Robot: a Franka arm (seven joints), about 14 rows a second.
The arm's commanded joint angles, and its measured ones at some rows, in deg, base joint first. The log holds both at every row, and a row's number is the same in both.
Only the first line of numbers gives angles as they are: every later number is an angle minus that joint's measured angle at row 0.
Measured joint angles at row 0:
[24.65, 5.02, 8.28, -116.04, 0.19, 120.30, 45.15]
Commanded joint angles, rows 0 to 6:
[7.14, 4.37, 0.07, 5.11, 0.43, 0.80, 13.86]
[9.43, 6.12, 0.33, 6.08, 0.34, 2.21, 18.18]
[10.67, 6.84, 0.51, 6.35, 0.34, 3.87, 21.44]
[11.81, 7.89, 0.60, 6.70, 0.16, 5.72, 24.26]
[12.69, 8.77, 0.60, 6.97, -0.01, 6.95, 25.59]
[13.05, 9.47, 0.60, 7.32, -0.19, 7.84, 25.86]
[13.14, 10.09, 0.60, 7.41, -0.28, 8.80, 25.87]
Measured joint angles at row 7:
[12.92, 8.28, 0.87, 5.39, -0.03, 7.90, 24.48]
